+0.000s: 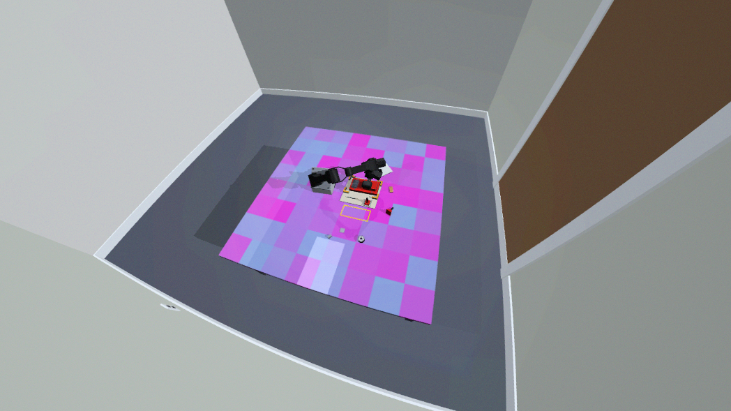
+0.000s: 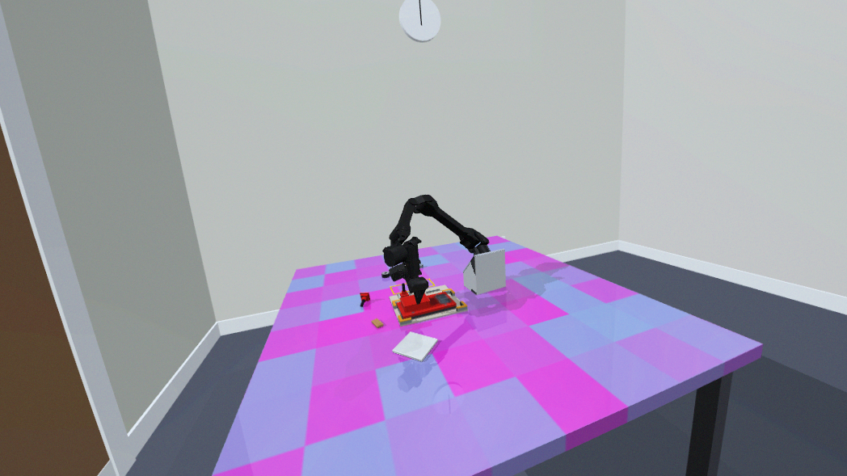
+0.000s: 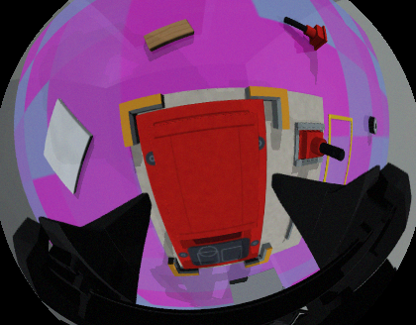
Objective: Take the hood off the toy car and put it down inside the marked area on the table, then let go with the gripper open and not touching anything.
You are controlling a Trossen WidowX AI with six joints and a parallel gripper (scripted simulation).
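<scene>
My gripper tip is now 1 cm above the red hood. The rest, counted from my gripper tip: small grey piece 6 cm behind, 36 cm to the right, 5 cm below; then white flat plate 4 cm ahead, 20 cm to the left, 5 cm below; then small brown block 14 cm ahead, 3 cm to the left, 5 cm below.
</scene>
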